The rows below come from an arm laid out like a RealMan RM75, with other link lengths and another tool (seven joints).
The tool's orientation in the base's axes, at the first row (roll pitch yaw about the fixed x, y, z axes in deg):
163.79 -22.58 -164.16
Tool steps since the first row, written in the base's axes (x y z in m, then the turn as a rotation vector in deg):
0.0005 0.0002 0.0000 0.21 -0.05 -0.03
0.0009 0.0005 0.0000 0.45 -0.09 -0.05
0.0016 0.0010 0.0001 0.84 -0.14 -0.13
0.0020 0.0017 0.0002 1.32 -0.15 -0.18
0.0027 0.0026 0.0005 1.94 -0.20 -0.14
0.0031 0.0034 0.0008 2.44 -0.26 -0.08
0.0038 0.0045 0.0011 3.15 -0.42 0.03
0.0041 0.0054 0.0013 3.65 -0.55 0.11
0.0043 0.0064 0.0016 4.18 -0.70 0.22
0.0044 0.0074 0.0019 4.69 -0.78 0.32
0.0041 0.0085 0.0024 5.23 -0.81 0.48
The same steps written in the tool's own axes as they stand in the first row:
-0.0005 0.0001 -0.0002 -0.19 -0.09 -0.07
-0.0009 0.0003 -0.0003 -0.40 -0.17 -0.16
-0.0016 0.0007 -0.0006 -0.76 -0.30 -0.27
-0.0021 0.0014 -0.0008 -1.20 -0.40 -0.43
-0.0029 0.0022 -0.0012 -1.73 -0.54 -0.75
-0.0033 0.0030 -0.0015 -2.13 -0.66 -1.02
-0.0041 0.0040 -0.0019 -2.68 -0.89 -1.45
-0.0045 0.0048 -0.0020 -3.06 -1.08 -1.76
-0.0048 0.0058 -0.0022 -3.45 -1.27 -2.11
-0.0050 0.0068 -0.0023 -3.85 -1.41 -2.44
-0.0049 0.0081 -0.0025 -4.26 -1.48 -2.82

